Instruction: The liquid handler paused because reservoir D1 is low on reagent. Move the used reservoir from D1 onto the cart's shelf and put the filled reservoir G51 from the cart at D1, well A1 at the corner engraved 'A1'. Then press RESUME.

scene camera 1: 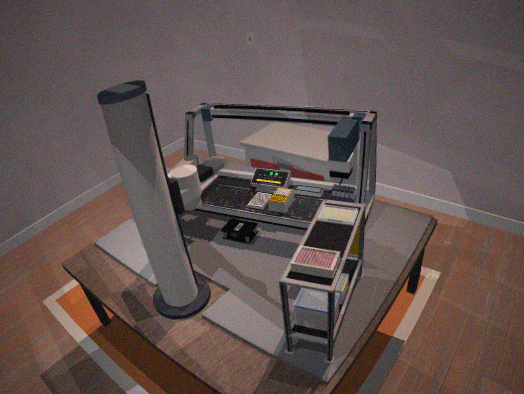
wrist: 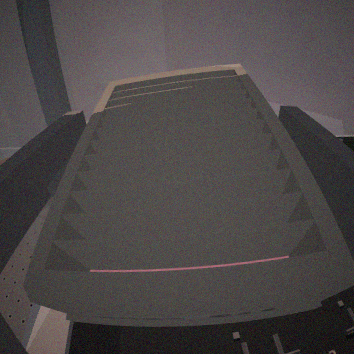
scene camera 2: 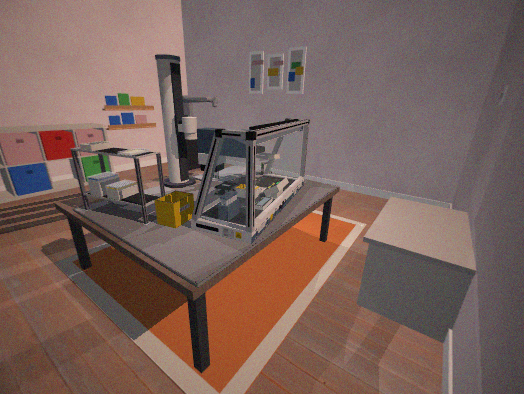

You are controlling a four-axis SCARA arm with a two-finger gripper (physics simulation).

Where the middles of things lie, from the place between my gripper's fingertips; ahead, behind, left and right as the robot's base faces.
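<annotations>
My gripper: 9 cm past the yellow bin [scene camera 2: 174, 209], 17 cm above it, 80 cm to the left of it.
</annotations>
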